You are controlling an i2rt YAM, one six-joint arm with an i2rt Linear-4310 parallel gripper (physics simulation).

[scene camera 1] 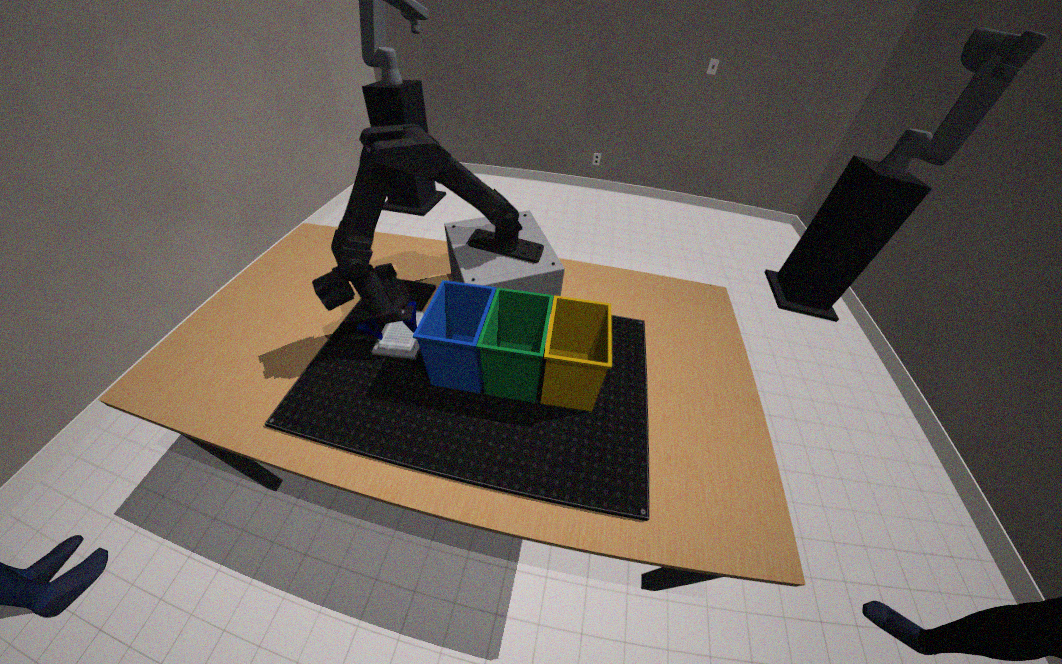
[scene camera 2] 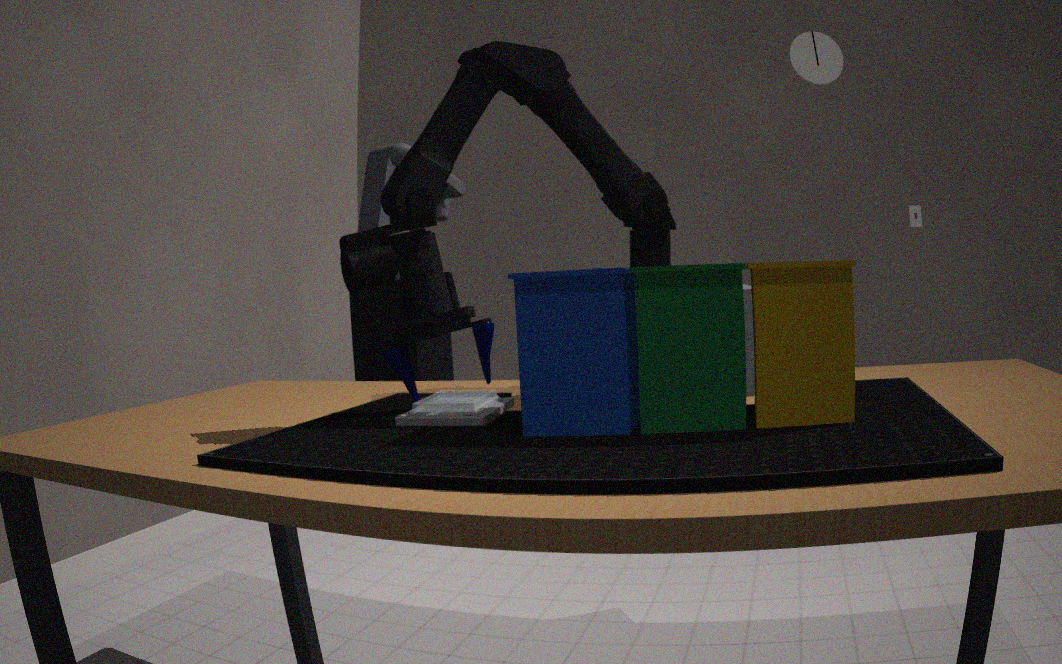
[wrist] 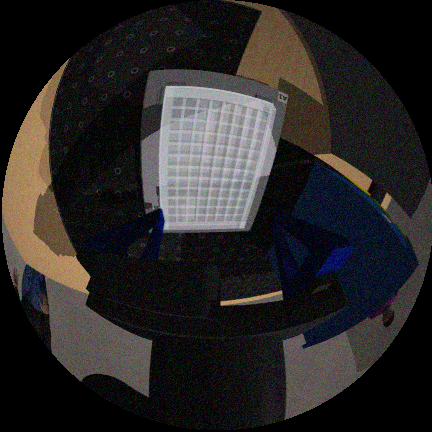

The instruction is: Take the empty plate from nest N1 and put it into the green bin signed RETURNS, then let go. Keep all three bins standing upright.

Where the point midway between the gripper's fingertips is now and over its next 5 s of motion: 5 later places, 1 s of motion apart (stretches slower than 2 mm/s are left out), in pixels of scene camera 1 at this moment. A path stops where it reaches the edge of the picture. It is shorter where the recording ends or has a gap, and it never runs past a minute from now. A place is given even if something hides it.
My gripper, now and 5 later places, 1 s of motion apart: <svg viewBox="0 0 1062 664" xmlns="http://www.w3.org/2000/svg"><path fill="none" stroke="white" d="M399 335L406 320L402 308L403 309L404 312L387 313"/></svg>
